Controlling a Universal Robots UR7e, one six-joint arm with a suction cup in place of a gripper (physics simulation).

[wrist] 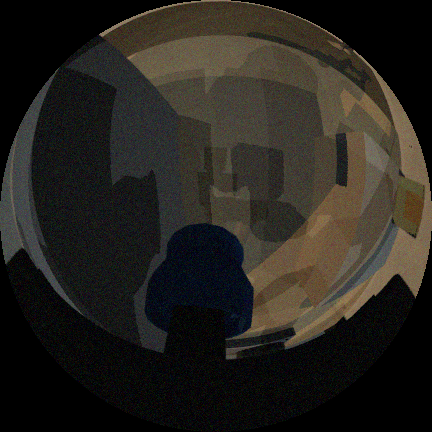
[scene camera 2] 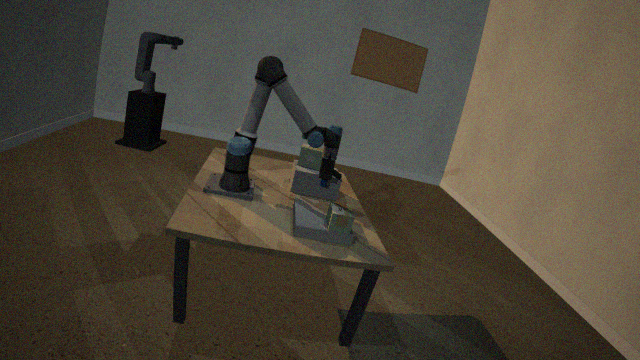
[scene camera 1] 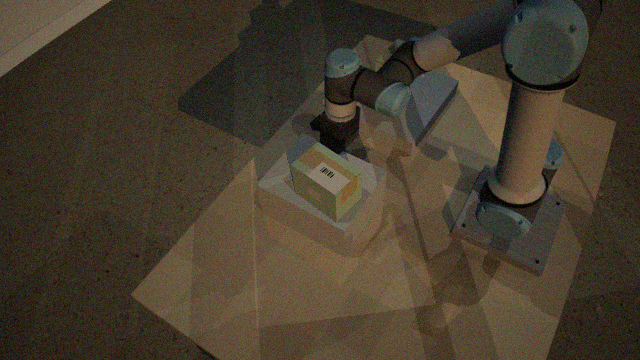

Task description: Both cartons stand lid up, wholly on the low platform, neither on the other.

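Seen in the pictures: hand, tool point: (wrist: 203,258) (scene camera 2: 323,185); arm's base, link origin: (wrist: 259,349) (scene camera 2: 234,186).
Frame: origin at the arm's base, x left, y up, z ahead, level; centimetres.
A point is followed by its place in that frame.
One carton (scene camera 1: 327,182) @(y 20.1, x 35.2, z 31.3 cm) (scene camera 2: 311,157) @(y 15.6, x 27.7, z 33.9 cm), green with orange patches and a barcode label on top, rests upright on the taller platform (scene camera 1: 300,217) @(y 5.4, x 38.8, z 37.2 cm) (scene camera 2: 307,185) @(y 2.8, x 18.5, z 35.0 cm) (wrist: 140,100) @(y 4.8, x 20.1, z 50.2 cm). The other carton (scene camera 1: 372,50) (scene camera 2: 340,220) @(y 7.8, x -29.6, z 48.9 cm) (wrist: 410,205) stands on the low platform (scene camera 1: 435,100) @(y 2.5, x -19.0, z 33.4 cm) (scene camera 2: 310,226) @(y 2.5, x -29.8, z 38.0 cm) (wrist: 385,250) @(y 2.5, x -22.4, z 37.7 cm), near one end; the arm partly hides it in scene camera 1. My suction gripper (scene camera 1: 339,149) @(y 5.4, x 16.7, z 42.8 cm) (scene camera 2: 324,184) (wrist: 202,270) points down beside the taller platform's edge, on the side facing the low platform. Its blue cup carries no carton. The dark wrist parts hide the cup tip in scene camera 1.
The arm's base plate (scene camera 1: 500,245) @(y -0.2, x 13.1, z -4.1 cm) (scene camera 2: 215,186) @(y -0.4, x -4.8, z -8.3 cm) is bolted to the wooden table (scene camera 1: 220,280) @(y -2.3, x 60.9, z 44.5 cm) (scene camera 2: 250,227) @(y -2.3, x -33.4, z 14.8 cm). The wrist and forearm reach over the low platform in scene camera 1. Another robot on a black pedestal (scene camera 2: 144,120) stands by the far wall.
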